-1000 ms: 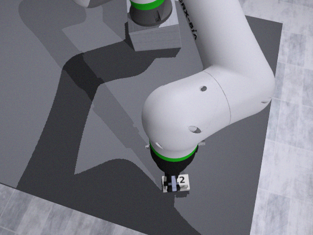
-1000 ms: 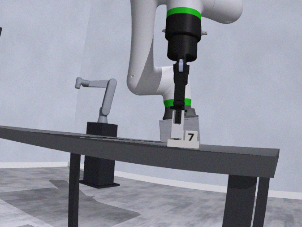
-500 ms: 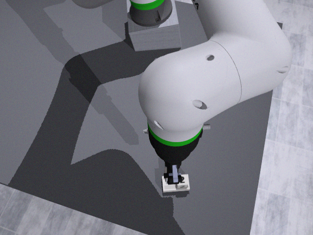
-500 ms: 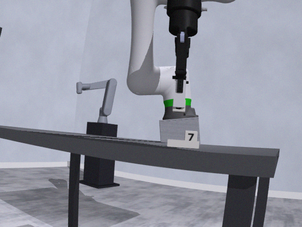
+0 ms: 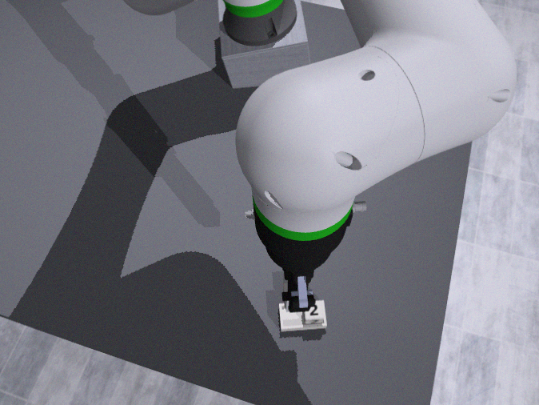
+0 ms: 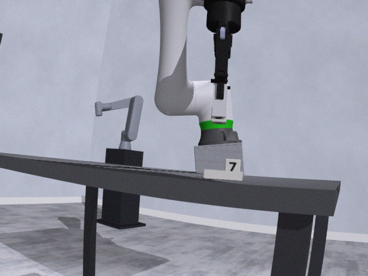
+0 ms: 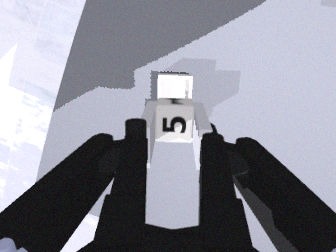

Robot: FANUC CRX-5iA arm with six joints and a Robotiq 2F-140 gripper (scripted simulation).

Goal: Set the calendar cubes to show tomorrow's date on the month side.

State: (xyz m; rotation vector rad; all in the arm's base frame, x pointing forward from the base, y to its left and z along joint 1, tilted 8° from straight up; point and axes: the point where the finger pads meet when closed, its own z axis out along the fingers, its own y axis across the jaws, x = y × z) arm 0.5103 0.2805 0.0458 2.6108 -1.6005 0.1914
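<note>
The tray lies 140 mm below my hand, 10 mm to the left of it and 10 mm behind it. Also, from my hand: cube (30 mm below).
</note>
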